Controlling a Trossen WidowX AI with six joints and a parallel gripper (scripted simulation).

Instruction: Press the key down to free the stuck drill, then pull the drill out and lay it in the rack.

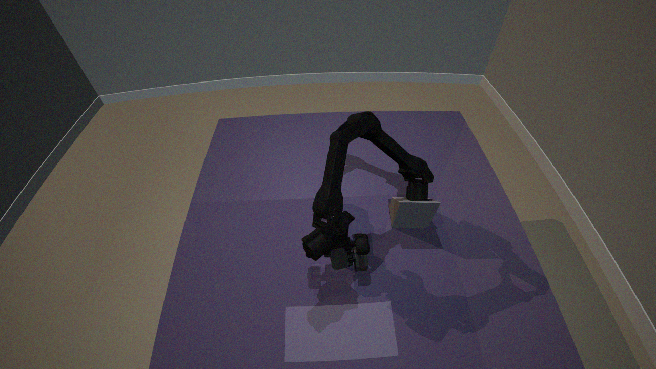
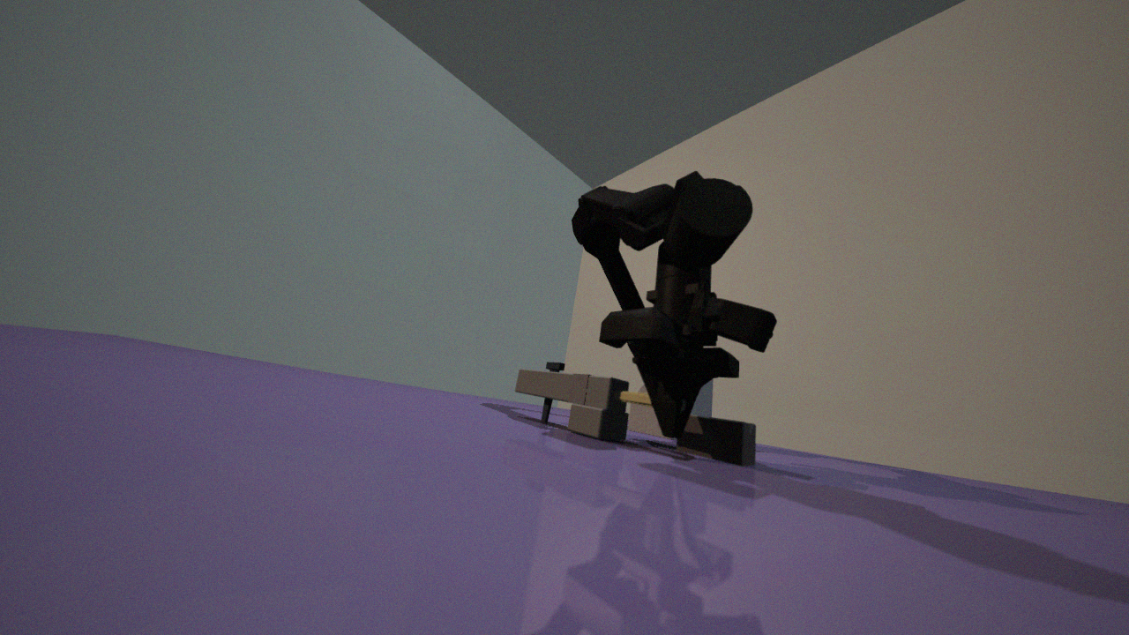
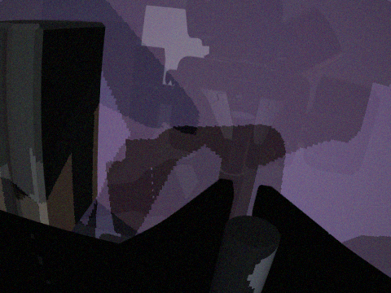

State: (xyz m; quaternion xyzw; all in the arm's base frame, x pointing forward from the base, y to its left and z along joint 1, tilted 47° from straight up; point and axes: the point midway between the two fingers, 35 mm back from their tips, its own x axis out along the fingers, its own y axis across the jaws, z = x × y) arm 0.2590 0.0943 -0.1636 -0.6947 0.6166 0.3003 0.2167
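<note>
My gripper tip is now 10 mm short of the drill, 50 mm to the left of it and 30 mm below it. From my gripper tip the other things lie so: rack (80 mm behind); then small dark key (30 mm ahead, 190 mm to the right, 40 mm above); then grey housing (20 mm ahead, 150 mm to the right, 30 mm above).
</note>
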